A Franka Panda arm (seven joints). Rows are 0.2 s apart.
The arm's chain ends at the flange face. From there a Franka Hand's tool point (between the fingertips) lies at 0.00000 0.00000 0.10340 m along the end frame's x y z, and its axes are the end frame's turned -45 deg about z.
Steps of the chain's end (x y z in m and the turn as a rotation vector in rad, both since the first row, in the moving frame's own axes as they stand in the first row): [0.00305 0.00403 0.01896 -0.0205 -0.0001 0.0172]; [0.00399 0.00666 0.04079 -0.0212 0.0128 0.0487]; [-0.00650 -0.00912 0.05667 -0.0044 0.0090 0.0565]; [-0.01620 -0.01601 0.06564 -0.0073 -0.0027 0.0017]
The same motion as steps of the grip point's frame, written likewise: [-0.00221 0.00648 0.01894 -0.0144 -0.0146 0.0172]; [-0.00256 0.01000 0.04076 -0.0240 -0.0059 0.0487]; [0.00216 -0.01006 0.05666 -0.0095 0.0033 0.0565]; [-0.00087 -0.02244 0.06564 -0.0033 -0.0071 0.0017]
